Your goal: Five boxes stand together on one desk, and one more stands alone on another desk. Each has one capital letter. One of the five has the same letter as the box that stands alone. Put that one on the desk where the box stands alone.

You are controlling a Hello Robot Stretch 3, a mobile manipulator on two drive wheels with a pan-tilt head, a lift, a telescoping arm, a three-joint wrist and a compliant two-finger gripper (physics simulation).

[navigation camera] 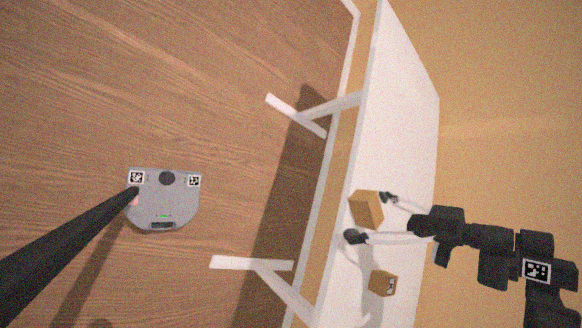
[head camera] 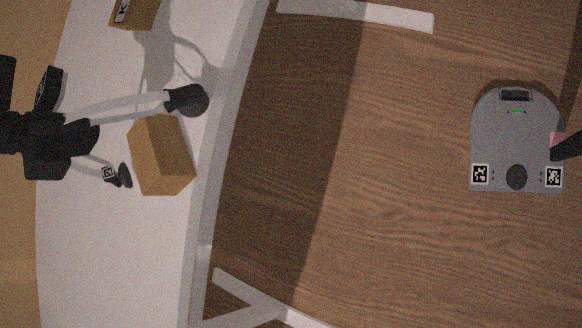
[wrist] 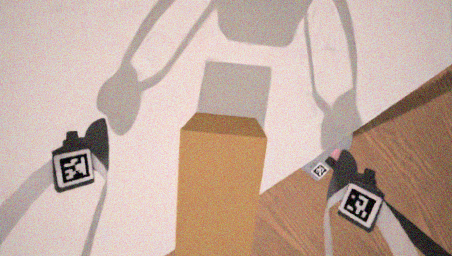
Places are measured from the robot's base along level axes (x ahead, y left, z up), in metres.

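Pixels of known places: gripper, between the fingertips: (navigation camera: 363, 213) (head camera: 163, 143); robot's base, origin of its link: (navigation camera: 166, 177) (head camera: 515, 175).
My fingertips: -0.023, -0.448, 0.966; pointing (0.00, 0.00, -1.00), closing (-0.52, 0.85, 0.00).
Note:
For each thing: its top centre in the pictures, then the offset to it from my fingertips, as dx, dy, dz. Level surfaces: height alone.
- plain brown box, centre of its top: (head camera: 141, 153) (navigation camera: 376, 211) +0.014, +0.010, +0.044
- white desk, height of its surface: dz -0.016
- second brown box, centre of its top: (head camera: 122, 9) (navigation camera: 391, 286) -0.232, -0.137, +0.034
A plain brown box (head camera: 160, 170) (navigation camera: 364, 209) (wrist: 217, 200) appears to stand on the white desk (head camera: 110, 250) (navigation camera: 400, 125) (wrist: 50, 60), near its floor-side edge. No letter shows on its visible faces. My gripper (head camera: 158, 137) (navigation camera: 371, 216) (wrist: 221, 153) is open, with its fingers spread wide on either side of this box and a gap on each side in the wrist view. A second brown box (head camera: 137, 15) (navigation camera: 382, 283) stands apart on the same desk; its label shows a K in the head view. The other desk does not show.
My grey base (head camera: 515, 135) (navigation camera: 165, 200) is on the wooden floor, away from the desk's long edge. White desk legs (head camera: 400, 19) (navigation camera: 250, 262) reach out over the floor. A tan wall or surface (head camera: 20, 225) (navigation camera: 510, 100) lies beyond the desk's far side.

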